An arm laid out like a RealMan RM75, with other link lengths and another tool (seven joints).
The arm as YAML. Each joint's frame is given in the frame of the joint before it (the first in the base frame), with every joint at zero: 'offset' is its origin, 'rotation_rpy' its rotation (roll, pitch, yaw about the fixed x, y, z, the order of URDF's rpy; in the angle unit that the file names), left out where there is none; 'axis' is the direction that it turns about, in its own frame. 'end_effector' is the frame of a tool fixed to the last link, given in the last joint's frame.
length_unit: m
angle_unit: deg
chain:
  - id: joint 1
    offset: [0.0, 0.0, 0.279]
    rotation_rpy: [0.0, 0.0, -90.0]
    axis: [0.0, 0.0, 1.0]
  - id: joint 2
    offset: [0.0, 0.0, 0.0]
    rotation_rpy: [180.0, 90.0, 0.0]
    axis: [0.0, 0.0, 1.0]
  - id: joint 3
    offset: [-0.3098, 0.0, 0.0]
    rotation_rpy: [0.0, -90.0, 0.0]
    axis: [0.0, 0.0, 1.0]
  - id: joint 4
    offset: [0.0, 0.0, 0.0]
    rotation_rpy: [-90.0, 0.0, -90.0]
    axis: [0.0, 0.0, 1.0]
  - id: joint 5
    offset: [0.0, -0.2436, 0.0]
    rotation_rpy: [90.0, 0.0, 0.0]
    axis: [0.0, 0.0, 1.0]
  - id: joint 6
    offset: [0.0, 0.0, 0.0]
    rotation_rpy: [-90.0, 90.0, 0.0]
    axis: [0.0, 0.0, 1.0]
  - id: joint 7
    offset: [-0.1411, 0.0, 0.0]
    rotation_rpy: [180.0, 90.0, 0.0]
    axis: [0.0, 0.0, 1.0]
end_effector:
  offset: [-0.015, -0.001, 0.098]
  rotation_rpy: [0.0, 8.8, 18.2]
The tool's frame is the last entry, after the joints.
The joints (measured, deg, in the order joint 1, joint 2, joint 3, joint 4, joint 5, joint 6, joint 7), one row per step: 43.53, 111.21, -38.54, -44.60, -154.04, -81.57, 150.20; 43.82, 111.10, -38.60, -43.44, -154.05, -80.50, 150.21; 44.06, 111.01, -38.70, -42.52, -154.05, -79.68, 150.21; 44.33, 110.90, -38.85, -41.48, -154.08, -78.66, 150.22; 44.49, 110.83, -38.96, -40.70, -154.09, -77.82, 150.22; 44.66, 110.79, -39.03, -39.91, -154.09, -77.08, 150.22; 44.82, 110.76, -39.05, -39.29, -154.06, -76.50, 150.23; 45.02, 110.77, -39.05, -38.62, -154.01, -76.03, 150.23; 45.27, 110.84, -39.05, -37.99, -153.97, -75.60, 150.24; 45.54, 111.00, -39.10, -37.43, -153.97, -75.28, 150.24; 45.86, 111.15, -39.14, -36.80, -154.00, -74.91, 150.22; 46.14, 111.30, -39.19, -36.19, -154.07, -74.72, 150.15; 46.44, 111.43, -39.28, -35.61, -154.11, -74.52, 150.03; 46.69, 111.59, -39.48, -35.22, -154.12, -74.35, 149.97; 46.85, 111.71, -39.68, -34.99, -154.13, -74.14, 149.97; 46.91, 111.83, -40.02, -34.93, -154.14, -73.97, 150.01; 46.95, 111.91, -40.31, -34.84, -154.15, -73.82, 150.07; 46.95, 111.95, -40.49, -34.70, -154.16, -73.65, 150.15; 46.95, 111.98, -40.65, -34.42, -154.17, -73.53, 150.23; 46.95, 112.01, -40.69, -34.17, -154.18, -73.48, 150.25
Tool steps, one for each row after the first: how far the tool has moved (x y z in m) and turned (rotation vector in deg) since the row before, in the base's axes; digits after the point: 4 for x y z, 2 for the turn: 0.0013, 0.0021, -0.0027, 0.19, -0.05, -0.18; 0.0009, 0.0015, -0.0022, 0.09, -0.07, -0.11; 0.0013, 0.0019, -0.0023, 0.16, -0.17, -0.11; 0.0014, 0.0014, -0.0018, 0.18, -0.14, -0.10; 0.0011, 0.0010, -0.0022, 0.09, -0.05, -0.13; 0.0005, 0.0010, -0.0017, 0.11, 0.02, -0.09; -0.0001, 0.0005, -0.0025, -0.04, 0.13, -0.10; -0.0009, 0.0006, -0.0030, -0.09, 0.17, -0.04; -0.0015, 0.0001, -0.0039, -0.26, 0.17, 0.02; -0.0016, 0.0003, -0.0040, -0.27, 0.14, 0.04; -0.0014, -0.0007, -0.0042, -0.45, 0.14, 0.03; -0.0016, -0.0004, -0.0039, -0.44, 0.09, 0.13; -0.0017, -0.0003, -0.0035, -0.39, 0.02, 0.18; -0.0010, 0.0001, -0.0023, -0.19, -0.06, 0.14; -0.0005, -0.0001, -0.0018, -0.18, -0.19, 0.14; -0.0001, -0.0002, -0.0015, -0.16, -0.16, 0.07; 0.0004, -0.0003, -0.0011, -0.07, -0.10, -0.06; 0.0007, -0.0010, -0.0016, -0.20, -0.02, -0.16; 0.0005, -0.0010, -0.0014, -0.18, 0.06, -0.15
